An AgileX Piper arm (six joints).
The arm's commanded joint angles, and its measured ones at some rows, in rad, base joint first. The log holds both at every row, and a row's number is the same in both.
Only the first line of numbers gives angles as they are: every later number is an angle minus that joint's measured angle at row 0.
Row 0, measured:
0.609, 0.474, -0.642, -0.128, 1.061, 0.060
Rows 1 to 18, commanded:
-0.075, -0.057, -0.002, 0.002, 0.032, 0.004
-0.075, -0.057, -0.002, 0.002, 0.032, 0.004
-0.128, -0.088, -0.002, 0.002, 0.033, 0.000
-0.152, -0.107, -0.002, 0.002, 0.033, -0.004
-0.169, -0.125, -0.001, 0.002, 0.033, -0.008
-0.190, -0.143, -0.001, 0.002, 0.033, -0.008
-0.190, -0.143, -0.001, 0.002, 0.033, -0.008
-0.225, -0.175, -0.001, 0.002, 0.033, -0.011
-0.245, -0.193, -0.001, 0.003, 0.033, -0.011
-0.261, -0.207, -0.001, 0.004, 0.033, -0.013
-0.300, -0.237, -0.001, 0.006, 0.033, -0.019
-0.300, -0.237, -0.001, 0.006, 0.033, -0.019
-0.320, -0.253, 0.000, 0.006, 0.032, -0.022
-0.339, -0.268, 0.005, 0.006, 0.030, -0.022
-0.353, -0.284, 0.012, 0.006, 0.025, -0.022
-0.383, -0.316, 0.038, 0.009, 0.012, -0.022
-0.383, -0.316, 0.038, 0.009, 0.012, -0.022
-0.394, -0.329, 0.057, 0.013, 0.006, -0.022
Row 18, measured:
-0.358, -0.289, 0.021, 0.000, 0.024, -0.004
